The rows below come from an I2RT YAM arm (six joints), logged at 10 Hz.
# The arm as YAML. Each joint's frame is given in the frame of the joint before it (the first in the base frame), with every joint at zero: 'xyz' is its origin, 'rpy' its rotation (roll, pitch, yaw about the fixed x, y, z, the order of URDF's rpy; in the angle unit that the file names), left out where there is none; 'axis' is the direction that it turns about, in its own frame. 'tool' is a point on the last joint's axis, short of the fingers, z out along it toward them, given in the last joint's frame.
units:
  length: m
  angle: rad
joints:
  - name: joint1
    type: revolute
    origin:
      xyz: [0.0, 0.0, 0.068]
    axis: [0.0, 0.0, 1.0]
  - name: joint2
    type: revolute
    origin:
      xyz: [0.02, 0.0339, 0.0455]
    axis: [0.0, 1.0, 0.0]
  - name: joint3
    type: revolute
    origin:
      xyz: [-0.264, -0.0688, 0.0]
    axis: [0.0, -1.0, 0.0]
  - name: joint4
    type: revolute
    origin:
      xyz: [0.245, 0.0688, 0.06]
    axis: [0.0, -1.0, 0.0]
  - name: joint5
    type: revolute
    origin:
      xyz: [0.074, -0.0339, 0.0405]
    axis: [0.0, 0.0, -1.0]
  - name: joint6
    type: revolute
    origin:
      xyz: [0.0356, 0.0, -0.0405]
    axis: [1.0, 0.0, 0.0]
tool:
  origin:
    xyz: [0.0, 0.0, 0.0]
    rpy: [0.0, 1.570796, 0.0]
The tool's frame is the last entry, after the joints.
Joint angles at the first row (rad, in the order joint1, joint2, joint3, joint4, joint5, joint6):
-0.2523, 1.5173, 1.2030, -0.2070, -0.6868, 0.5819
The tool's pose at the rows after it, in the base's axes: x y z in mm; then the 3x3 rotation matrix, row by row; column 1 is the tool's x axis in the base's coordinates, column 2 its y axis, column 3 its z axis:
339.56, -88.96, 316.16; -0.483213, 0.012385, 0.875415; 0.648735, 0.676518, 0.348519; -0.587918, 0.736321, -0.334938
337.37, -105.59, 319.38; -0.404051, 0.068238, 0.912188; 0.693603, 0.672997, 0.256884; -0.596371, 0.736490, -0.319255
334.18, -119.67, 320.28; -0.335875, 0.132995, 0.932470; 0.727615, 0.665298, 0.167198; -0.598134, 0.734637, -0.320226
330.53, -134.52, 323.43; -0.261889, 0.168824, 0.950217; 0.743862, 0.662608, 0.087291; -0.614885, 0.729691, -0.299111
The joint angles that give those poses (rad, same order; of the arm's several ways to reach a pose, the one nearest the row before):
-0.3176, 1.5173, 1.2060, -0.1226, -0.6491, 0.6239
-0.3599, 1.5173, 1.2064, -0.0853, -0.5964, 0.6594
-0.3954, 1.5173, 1.2064, -0.0715, -0.5392, 0.6838
-0.4343, 1.5173, 1.2064, -0.0368, -0.4995, 0.6987

